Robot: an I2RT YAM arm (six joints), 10 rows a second.
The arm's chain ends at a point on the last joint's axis. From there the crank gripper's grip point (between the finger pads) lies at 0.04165 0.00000 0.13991 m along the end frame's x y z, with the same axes.
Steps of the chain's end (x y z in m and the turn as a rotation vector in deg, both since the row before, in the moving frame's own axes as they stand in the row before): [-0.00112, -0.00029, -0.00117, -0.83, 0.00, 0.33]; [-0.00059, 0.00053, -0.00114, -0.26, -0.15, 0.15]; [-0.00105, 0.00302, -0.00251, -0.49, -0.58, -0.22]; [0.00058, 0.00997, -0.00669, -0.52, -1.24, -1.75]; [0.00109, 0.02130, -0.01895, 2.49, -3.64, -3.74]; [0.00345, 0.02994, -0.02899, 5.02, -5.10, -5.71]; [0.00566, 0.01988, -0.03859, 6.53, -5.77, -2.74]
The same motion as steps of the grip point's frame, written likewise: [-0.00113, 0.00198, -0.00119, -0.83, 0.00, 0.33]; [-0.00096, 0.00127, -0.00103, -0.26, -0.15, 0.15]; [-0.00247, 0.00406, -0.00210, -0.49, -0.58, -0.22]; [-0.00246, 0.01002, -0.00582, -0.52, -1.24, -1.75]; [-0.00815, 0.01275, -0.01678, 2.49, -3.64, -3.74]; [-0.00993, 0.01406, -0.02657, 5.02, -5.10, -5.71]; [-0.00901, 0.00212, -0.03614, 6.53, -5.77, -2.74]
